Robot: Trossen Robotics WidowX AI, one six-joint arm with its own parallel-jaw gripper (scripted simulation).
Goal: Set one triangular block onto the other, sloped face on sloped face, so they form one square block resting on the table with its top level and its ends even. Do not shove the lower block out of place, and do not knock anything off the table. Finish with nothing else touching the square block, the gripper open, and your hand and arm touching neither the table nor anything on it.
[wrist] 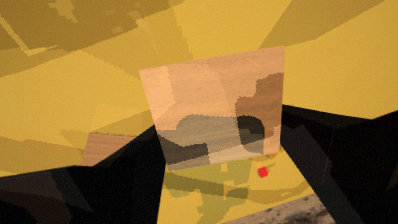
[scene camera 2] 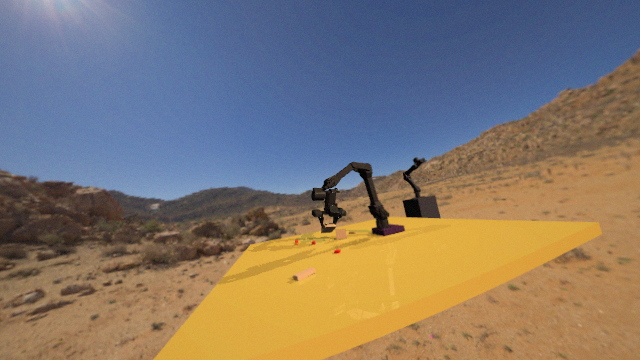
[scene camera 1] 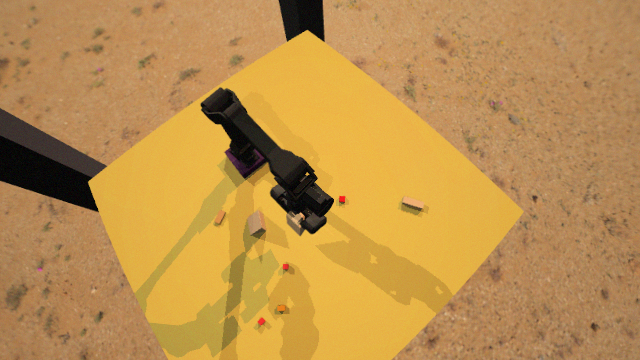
Labels:
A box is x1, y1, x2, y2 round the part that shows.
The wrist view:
my gripper: 215, 118 [0, 104, 397, 223]
triangular wooden block: 223, 108 [138, 45, 285, 170], held by my gripper
triangular wooden block: 98, 146 [80, 133, 134, 165]
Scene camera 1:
my gripper: 297, 221 [269, 182, 326, 234]

